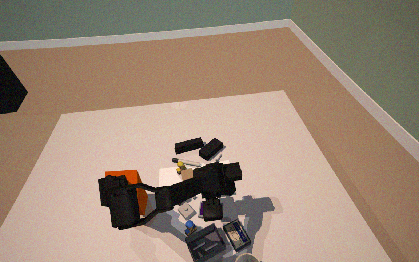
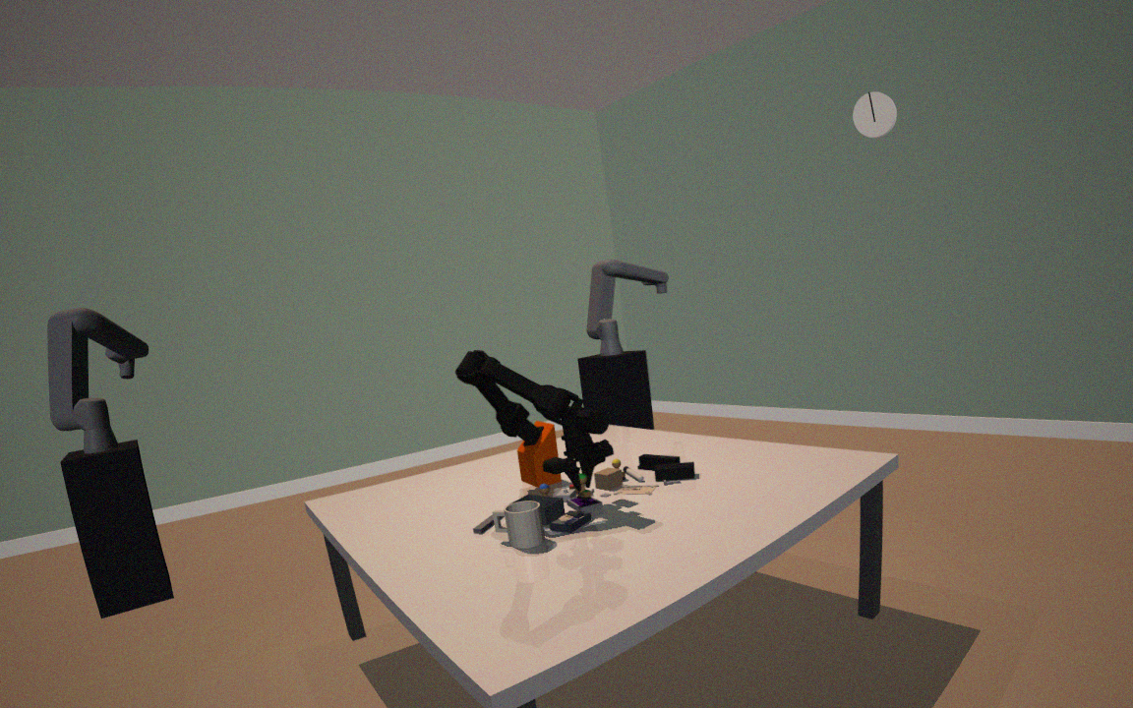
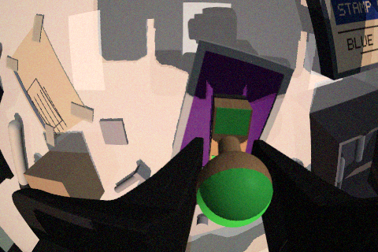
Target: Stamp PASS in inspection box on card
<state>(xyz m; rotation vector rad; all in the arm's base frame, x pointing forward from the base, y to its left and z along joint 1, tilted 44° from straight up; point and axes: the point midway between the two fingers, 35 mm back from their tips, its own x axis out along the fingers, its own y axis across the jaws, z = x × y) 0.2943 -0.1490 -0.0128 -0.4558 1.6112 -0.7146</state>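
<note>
Right now my gripper tip is 4 cm above the purple ink pad. From my gripper tip the other things lie so: green-knobbed PASS stamp (right at my gripper tip); red-knobbed stamp (11 cm behind, 7 cm to the left, 3 cm below); blue-knobbed stamp (9 cm behind, 6 cm to the right, 3 cm below).
</note>
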